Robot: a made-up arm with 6 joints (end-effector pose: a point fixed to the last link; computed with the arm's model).
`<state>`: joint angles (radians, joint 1 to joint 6).
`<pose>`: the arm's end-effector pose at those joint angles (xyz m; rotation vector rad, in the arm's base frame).
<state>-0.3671 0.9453 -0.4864 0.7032 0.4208 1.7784</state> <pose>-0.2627 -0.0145 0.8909 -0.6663 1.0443 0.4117</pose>
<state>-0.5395 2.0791 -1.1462 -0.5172 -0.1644 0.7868</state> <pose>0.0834 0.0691 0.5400 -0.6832 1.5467 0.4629</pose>
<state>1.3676 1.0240 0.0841 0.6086 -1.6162 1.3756</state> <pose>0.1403 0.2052 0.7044 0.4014 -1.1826 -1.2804</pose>
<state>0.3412 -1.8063 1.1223 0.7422 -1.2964 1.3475</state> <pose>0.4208 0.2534 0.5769 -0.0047 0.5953 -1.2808</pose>
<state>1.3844 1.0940 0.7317 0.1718 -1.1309 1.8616</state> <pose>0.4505 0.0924 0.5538 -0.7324 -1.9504 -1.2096</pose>
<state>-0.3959 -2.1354 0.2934 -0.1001 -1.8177 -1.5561</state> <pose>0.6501 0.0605 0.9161 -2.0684 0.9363 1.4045</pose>
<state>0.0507 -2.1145 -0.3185 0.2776 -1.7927 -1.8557</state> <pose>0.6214 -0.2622 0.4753 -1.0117 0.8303 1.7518</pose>
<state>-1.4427 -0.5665 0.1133 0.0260 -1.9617 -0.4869</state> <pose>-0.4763 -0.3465 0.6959 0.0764 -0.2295 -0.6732</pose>
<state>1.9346 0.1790 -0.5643 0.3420 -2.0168 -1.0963</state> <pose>0.3465 -0.3181 0.8471 -1.1139 1.9149 -0.0084</pose>
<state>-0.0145 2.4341 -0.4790 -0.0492 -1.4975 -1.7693</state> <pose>0.1927 0.3954 0.2720 0.4045 0.1739 -2.8846</pose>
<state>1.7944 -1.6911 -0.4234 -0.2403 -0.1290 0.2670</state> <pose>0.1001 -0.0011 0.2343 -1.8436 2.0599 -0.5401</pose>
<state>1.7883 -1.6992 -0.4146 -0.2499 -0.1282 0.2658</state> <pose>0.1007 0.0018 0.2357 -1.8385 2.0527 -0.5158</pose>
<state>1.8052 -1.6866 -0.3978 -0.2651 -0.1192 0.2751</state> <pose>0.0935 0.0062 0.2376 -1.8597 2.0184 -0.4898</pose>
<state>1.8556 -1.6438 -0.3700 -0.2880 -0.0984 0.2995</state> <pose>0.0745 0.0121 0.2407 -1.9161 1.9453 -0.4578</pose>
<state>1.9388 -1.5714 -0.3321 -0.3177 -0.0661 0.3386</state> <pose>0.0433 0.0179 0.2462 -2.0000 1.8329 -0.4105</pose>
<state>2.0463 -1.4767 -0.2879 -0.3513 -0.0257 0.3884</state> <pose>0.0026 0.0213 0.2562 -2.0927 1.6904 -0.3387</pose>
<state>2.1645 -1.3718 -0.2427 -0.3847 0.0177 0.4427</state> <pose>-0.0417 0.0202 0.2713 -2.1733 1.5361 -0.2423</pose>
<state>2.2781 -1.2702 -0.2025 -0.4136 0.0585 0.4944</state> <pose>-0.0824 0.0147 0.2899 -2.2287 1.3919 -0.1349</pose>
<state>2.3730 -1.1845 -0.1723 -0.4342 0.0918 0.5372</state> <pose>-0.1139 0.0069 0.3080 -2.2592 1.2759 -0.0391</pose>
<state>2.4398 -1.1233 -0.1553 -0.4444 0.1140 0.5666</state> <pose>-0.1342 -0.0003 0.3214 -2.2748 1.1983 0.0251</pose>
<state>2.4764 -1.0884 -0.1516 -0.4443 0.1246 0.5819</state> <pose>-0.1443 -0.0048 0.3276 -2.2859 1.1580 0.0491</pose>
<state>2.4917 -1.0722 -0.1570 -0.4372 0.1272 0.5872</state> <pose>-0.1478 -0.0070 0.3285 -2.2975 1.1429 0.0429</pose>
